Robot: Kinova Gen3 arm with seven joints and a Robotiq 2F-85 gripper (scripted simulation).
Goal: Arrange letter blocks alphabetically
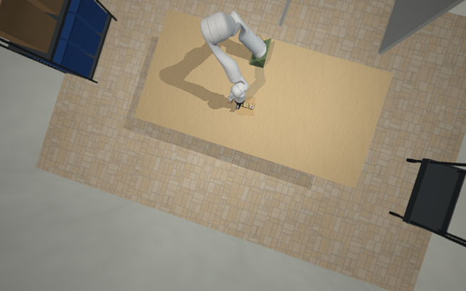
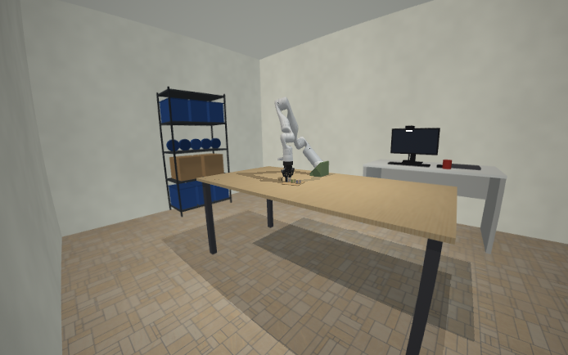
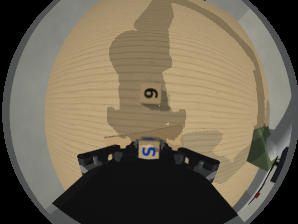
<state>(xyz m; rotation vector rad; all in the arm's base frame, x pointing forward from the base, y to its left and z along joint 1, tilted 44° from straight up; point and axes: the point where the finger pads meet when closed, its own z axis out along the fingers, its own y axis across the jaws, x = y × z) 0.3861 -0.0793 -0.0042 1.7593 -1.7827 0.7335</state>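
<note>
The green-marked block lies 50 mm to the left of my hand. The rest, counted from my hand: tan mat: 50 mm to the left, 20 mm below.
</note>
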